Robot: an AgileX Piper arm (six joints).
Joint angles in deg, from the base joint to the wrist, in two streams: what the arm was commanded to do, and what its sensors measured. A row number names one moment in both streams.
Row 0, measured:
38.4 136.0 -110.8 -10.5 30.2 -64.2
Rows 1 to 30, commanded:
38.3 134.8 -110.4 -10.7 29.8 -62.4
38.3 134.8 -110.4 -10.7 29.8 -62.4
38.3 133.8 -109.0 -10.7 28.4 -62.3
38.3 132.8 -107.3 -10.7 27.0 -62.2
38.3 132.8 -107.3 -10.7 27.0 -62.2
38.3 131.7 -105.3 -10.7 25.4 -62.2
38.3 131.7 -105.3 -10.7 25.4 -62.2
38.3 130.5 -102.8 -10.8 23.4 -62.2
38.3 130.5 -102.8 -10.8 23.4 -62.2
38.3 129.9 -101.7 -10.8 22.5 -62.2
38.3 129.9 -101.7 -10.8 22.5 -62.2
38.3 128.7 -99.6 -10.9 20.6 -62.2
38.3 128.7 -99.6 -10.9 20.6 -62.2
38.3 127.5 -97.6 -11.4 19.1 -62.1
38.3 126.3 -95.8 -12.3 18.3 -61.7
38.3 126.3 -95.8 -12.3 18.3 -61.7
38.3 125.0 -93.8 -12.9 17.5 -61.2
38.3 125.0 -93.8 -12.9 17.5 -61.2
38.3 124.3 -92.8 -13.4 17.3 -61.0
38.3 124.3 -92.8 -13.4 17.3 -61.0
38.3 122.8 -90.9 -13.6 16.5 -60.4
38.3 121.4 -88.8 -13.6 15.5 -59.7
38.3 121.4 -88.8 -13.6 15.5 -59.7
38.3 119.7 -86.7 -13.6 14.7 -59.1
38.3 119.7 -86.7 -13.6 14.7 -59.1
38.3 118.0 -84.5 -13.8 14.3 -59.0
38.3 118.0 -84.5 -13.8 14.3 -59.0
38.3 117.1 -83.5 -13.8 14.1 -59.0
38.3 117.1 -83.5 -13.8 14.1 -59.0
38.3 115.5 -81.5 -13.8 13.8 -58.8
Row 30, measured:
38.4 118.1 -83.8 -13.5 14.6 -59.7
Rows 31 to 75, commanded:
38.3 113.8 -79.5 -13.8 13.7 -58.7
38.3 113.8 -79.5 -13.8 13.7 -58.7
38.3 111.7 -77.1 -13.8 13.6 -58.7
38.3 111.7 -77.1 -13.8 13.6 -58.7
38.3 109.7 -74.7 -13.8 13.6 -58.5
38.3 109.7 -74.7 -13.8 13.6 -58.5
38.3 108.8 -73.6 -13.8 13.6 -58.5
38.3 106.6 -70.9 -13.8 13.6 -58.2
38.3 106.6 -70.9 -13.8 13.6 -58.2
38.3 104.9 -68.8 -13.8 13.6 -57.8
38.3 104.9 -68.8 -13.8 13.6 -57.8
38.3 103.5 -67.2 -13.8 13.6 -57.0
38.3 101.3 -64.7 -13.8 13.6 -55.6
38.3 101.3 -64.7 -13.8 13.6 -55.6
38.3 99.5 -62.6 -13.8 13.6 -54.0
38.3 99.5 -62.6 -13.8 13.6 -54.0
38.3 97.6 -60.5 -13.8 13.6 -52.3
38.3 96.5 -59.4 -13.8 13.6 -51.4
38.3 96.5 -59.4 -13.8 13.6 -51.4
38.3 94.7 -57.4 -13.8 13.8 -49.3
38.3 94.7 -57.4 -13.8 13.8 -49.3
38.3 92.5 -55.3 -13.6 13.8 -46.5
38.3 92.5 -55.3 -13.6 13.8 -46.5
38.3 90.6 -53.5 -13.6 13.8 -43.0
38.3 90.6 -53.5 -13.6 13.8 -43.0
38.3 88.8 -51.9 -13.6 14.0 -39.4
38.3 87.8 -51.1 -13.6 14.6 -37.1
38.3 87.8 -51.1 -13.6 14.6 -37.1
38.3 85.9 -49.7 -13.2 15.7 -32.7
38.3 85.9 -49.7 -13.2 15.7 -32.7
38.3 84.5 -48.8 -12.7 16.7 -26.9
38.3 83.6 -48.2 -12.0 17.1 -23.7
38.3 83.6 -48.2 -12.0 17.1 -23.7
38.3 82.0 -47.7 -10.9 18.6 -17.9
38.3 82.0 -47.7 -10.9 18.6 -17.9
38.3 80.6 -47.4 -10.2 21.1 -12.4
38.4 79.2 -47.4 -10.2 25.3 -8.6
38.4 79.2 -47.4 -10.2 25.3 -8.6
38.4 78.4 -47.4 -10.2 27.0 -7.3
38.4 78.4 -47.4 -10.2 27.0 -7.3
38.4 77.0 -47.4 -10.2 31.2 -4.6
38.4 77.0 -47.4 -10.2 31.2 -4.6
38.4 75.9 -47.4 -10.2 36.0 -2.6
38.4 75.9 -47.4 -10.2 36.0 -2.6
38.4 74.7 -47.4 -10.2 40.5 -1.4
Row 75, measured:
38.4 76.3 -47.7 -10.4 34.3 -4.0
